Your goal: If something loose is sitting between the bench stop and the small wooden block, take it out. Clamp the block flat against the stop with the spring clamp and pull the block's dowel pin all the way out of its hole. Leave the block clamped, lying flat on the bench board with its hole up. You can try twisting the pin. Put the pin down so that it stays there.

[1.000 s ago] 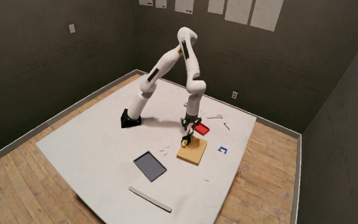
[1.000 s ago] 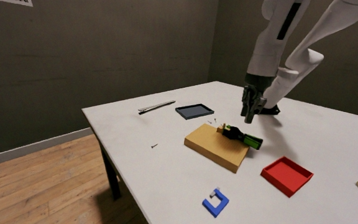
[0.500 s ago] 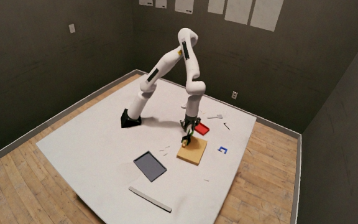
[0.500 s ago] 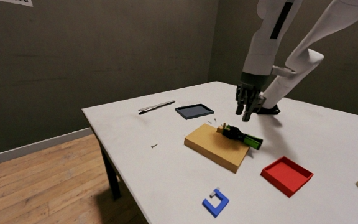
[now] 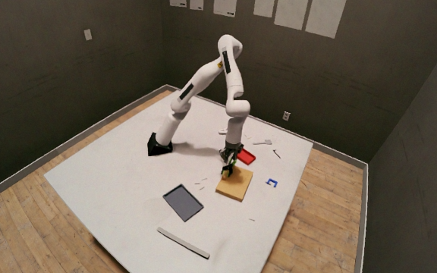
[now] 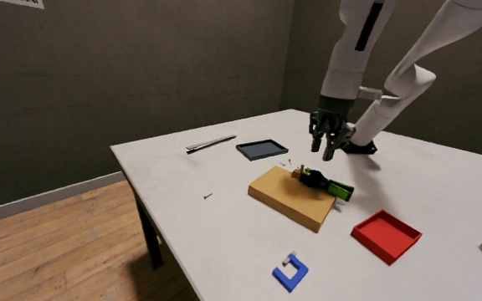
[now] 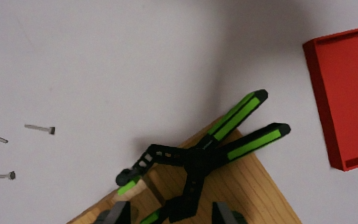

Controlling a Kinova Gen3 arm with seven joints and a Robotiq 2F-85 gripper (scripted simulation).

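Now: the dowel pin 1 cm ahead of my hand, 4 cm to the right of it and 8 cm below it. Round my hand: grey tray 3 cm behind, 30 cm to the right, 13 cm below; then red tray 3 cm behind, 18 cm to the left, 13 cm below; then small wooden block 1 cm ahead, 4 cm to the right, 10 cm below.
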